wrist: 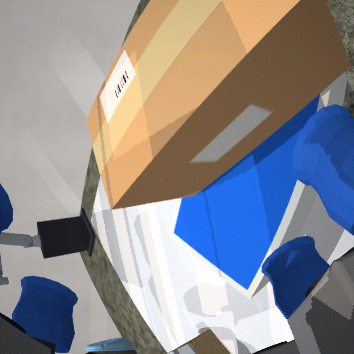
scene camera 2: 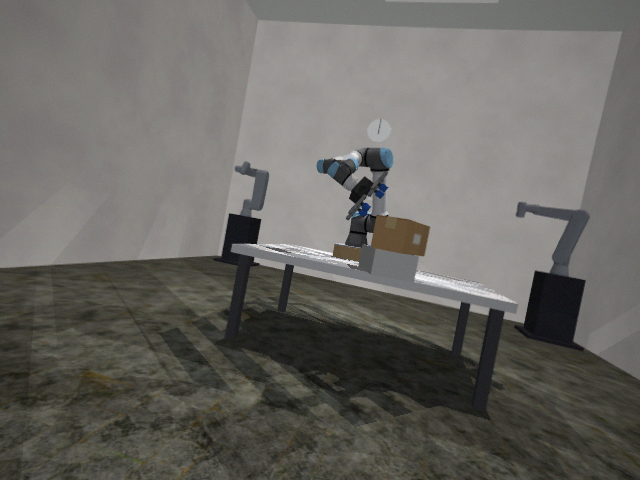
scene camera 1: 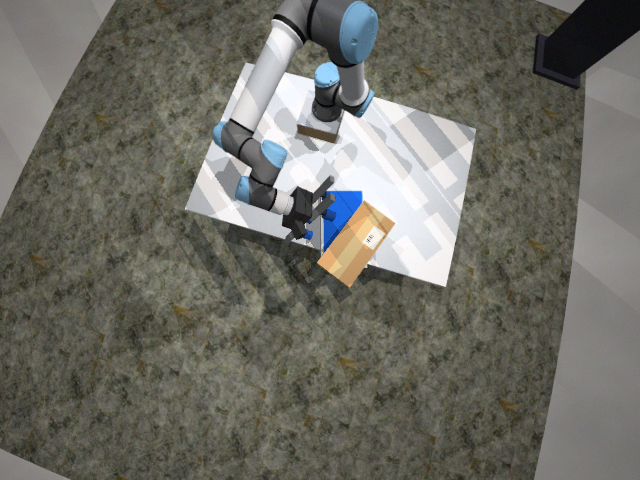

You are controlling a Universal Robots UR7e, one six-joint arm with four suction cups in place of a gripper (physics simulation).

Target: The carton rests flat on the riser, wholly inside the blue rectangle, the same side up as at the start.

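Observation:
The brown carton lies on the grey riser, turned at an angle to it. Its barcode label faces up. The blue rectangle on the riser's top shows partly beside the carton. The carton covers the rest and overhangs the riser, with one end past the table's front edge. My gripper is open, with no carton on its cups. It is tilted, to the left of the carton in scene camera 1 and above and behind it in scene camera 2. Blue cups show in the wrist view.
The white table carries the arm's base block behind the riser. Two grey arms stand on dark pedestals beyond the table. The riser's side is near the cups in the wrist view.

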